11 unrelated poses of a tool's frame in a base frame.
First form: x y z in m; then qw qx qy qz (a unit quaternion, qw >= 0).
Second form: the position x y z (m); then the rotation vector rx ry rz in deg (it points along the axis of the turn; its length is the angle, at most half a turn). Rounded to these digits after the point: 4 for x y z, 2 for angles.
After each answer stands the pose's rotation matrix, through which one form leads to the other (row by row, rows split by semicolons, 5 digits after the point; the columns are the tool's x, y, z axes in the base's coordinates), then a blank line. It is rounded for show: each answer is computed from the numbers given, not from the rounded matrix.
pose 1, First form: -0.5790, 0.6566, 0.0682, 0.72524, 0.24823, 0.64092, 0.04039
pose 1, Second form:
-0.5790, 0.6566, 0.0682, 31.37, 81.01, 5.11
0.17518 0.25961 0.94969; 0.37678 0.87350 -0.30828; -0.90959 0.41183 0.05521

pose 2, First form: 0.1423, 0.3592, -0.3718, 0.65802, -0.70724, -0.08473, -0.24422
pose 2, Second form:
0.1423, 0.3592, -0.3718, -91.76, -10.99, -31.69
0.86636 0.44125 0.23394; -0.20155 -0.11966 0.97214; 0.45695 -0.88937 -0.01473

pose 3, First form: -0.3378, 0.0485, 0.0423, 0.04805, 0.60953, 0.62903, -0.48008
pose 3, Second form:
-0.3378, 0.0485, 0.0423, 106.48, 109.89, -83.87
-0.25232 0.81297 -0.52480; 0.72070 -0.20402 -0.66255; -0.64570 -0.54540 -0.53442

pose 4, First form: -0.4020, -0.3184, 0.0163, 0.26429, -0.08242, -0.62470, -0.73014
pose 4, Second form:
-0.4020, -0.3184, 0.0163, -12.76, -96.74, -113.07
-0.84671 0.48891 -0.20985; -0.28296 -0.07980 0.95581; 0.45056 0.86867 0.20591

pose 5, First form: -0.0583, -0.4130, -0.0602, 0.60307, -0.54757, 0.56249, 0.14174
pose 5, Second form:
-0.0583, -0.4130, -0.0602, -72.64, 74.62, 18.80
0.32704 -0.78695 0.52321; -0.44504 0.36016 0.81989; -0.83366 -0.50099 -0.23244

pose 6, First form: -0.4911, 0.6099, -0.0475, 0.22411, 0.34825, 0.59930, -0.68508
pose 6, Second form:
-0.4911, 0.6099, -0.0475, 55.07, 94.76, -108.33
-0.65699 0.72448 -0.20854; 0.11035 -0.18123 -0.97723; -0.74578 -0.66505 0.03912

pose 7, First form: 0.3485, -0.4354, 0.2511, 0.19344, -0.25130, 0.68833, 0.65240
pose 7, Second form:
0.3485, -0.4354, 0.2511, -40.39, 110.63, 104.86
-0.79886 -0.59836 -0.06160; -0.09355 0.02244 0.99536; -0.59420 0.80091 -0.07391

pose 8, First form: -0.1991, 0.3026, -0.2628, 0.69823, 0.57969, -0.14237, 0.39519
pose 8, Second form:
-0.1991, 0.3026, -0.2628, 74.04, -18.18, 50.47
0.64711 -0.71692 0.25936; 0.38680 0.01558 -0.92203; 0.65698 0.69698 0.28739

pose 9, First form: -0.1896, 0.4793, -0.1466, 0.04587, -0.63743, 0.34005, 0.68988
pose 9, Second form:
-0.1896, 0.4793, -0.1466, -111.50, 59.48, 120.68
-0.18315 -0.49681 -0.84831; -0.37023 -0.76452 0.52767; -0.91071 0.41071 -0.04391

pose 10, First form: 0.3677, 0.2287, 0.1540, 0.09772, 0.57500, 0.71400, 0.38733
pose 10, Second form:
0.3677, 0.2287, 0.1540, 97.52, 121.09, 65.69
-0.31965 0.74540 0.58498; 0.89680 0.03870 0.44073; 0.30589 0.66549 -0.68085

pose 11, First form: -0.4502, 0.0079, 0.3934, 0.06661, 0.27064, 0.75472, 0.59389
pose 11, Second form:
-0.4502, 0.0079, 0.3934, 46.75, 130.37, 102.59
-0.84463 0.32940 0.42201; 0.48764 0.14809 0.86039; 0.22092 0.93250 -0.28571

